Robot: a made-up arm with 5 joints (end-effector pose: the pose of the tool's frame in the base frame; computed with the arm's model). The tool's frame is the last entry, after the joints.
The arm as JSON. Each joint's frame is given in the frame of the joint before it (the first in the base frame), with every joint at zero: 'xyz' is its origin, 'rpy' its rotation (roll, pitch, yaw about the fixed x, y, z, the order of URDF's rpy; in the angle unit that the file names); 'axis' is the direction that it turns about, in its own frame. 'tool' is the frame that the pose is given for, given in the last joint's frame.
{
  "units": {
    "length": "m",
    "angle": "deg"
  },
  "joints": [
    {
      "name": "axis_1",
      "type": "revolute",
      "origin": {
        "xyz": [
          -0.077,
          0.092,
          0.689
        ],
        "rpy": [
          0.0,
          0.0,
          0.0
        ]
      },
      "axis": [
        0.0,
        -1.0,
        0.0
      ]
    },
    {
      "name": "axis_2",
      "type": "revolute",
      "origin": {
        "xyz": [
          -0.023,
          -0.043,
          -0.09
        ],
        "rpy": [
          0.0,
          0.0,
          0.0
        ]
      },
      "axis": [
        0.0,
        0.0,
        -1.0
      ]
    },
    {
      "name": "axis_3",
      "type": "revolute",
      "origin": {
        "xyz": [
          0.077,
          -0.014,
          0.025
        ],
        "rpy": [
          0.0,
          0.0,
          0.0
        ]
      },
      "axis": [
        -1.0,
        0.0,
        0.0
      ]
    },
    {
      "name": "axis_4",
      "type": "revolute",
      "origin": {
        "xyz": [
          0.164,
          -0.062,
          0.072
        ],
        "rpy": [
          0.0,
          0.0,
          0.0
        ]
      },
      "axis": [
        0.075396,
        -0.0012,
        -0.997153
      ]
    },
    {
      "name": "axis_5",
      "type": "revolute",
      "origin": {
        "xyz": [
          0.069,
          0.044,
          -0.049
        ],
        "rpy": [
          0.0,
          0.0,
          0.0
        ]
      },
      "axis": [
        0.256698,
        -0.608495,
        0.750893
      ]
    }
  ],
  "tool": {
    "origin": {
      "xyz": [
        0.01,
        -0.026,
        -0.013
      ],
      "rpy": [
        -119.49,
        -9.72,
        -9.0
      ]
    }
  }
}
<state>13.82 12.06 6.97 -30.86 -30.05</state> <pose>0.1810 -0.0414 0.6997 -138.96 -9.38 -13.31</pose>
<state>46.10 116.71 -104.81 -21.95 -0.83</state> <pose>-0.1391 -0.2176 0.5024 21.83 19.32 -125.67</pose>
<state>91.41 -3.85 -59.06 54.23 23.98</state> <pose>0.0753 -0.0125 0.9897 -0.80 -41.64 -59.74</pose>
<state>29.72 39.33 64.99 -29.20 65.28</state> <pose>0.1535 -0.1384 0.7345 -151.67 -10.54 36.59</pose>
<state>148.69 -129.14 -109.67 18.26 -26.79</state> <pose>0.1754 0.2904 0.6899 -175.59 -12.24 19.79</pose>
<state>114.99 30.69 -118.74 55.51 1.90</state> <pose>-0.0318 -0.0777 0.9913 11.70 -56.91 3.23</pose>
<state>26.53 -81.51 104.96 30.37 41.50</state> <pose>-0.0761 0.3876 0.7006 119.22 11.44 116.97</pose>
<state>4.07 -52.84 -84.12 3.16 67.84</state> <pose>0.1433 0.2989 0.6155 5.51 -30.88 -5.15</pose>
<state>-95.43 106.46 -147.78 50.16 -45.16</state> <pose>-0.1989 -0.2467 0.7533 -109.56 62.40 -152.86</pose>
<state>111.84 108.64 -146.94 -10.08 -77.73</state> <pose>0.0617 -0.2179 0.6208 105.38 -46.02 -87.65</pose>
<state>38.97 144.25 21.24 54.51 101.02</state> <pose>-0.3598 -0.0681 0.4662 -111.44 -44.53 -128.29</pose>
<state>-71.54 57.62 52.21 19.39 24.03</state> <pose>-0.0444 -0.2575 0.5766 141.14 28.82 -47.36</pose>
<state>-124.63 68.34 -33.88 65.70 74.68</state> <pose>-0.1586 -0.3025 0.7811 155.25 -0.99 -43.70</pose>
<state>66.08 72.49 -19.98 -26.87 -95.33</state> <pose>-0.0309 -0.2173 0.6887 -83.40 45.78 -76.88</pose>
